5 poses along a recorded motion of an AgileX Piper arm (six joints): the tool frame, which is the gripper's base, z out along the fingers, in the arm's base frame.
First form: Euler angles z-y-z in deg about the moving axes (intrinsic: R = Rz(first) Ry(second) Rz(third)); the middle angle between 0 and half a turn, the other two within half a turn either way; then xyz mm.
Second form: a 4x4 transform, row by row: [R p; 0 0 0 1], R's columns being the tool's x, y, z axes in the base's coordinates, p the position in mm. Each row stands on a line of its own. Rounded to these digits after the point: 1 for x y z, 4 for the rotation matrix.
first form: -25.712, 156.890, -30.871, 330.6, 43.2, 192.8
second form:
-0.9339, -0.0528, 0.3536, 330.6
-0.1198, 0.9781, -0.1703, 43.2
-0.3369, -0.2014, -0.9198, 192.8
0, 0, 0, 1

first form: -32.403, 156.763, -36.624, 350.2, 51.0, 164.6
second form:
-0.9423, -0.0327, 0.3331, 350.2
-0.1085, 0.9714, -0.2114, 51.0
-0.3166, -0.2354, -0.9189, 164.6
0, 0, 0, 1

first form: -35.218, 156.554, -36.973, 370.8, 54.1, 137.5
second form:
-0.9456, 0.0099, 0.3251, 370.8
-0.0687, 0.9709, -0.2295, 54.1
-0.3179, -0.2393, -0.9174, 137.5
0, 0, 0, 1

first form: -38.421, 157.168, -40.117, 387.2, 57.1, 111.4
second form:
-0.9526, 0.0100, 0.3040, 387.2
-0.0668, 0.9682, -0.2411, 57.1
-0.2967, -0.2500, -0.9216, 111.4
0, 0, 0, 1

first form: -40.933, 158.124, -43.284, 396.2, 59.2, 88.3
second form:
-0.9596, -0.0037, 0.2815, 396.2
-0.0754, 0.9668, -0.2441, 59.2
-0.2712, -0.2555, -0.9280, 88.3
0, 0, 0, 1

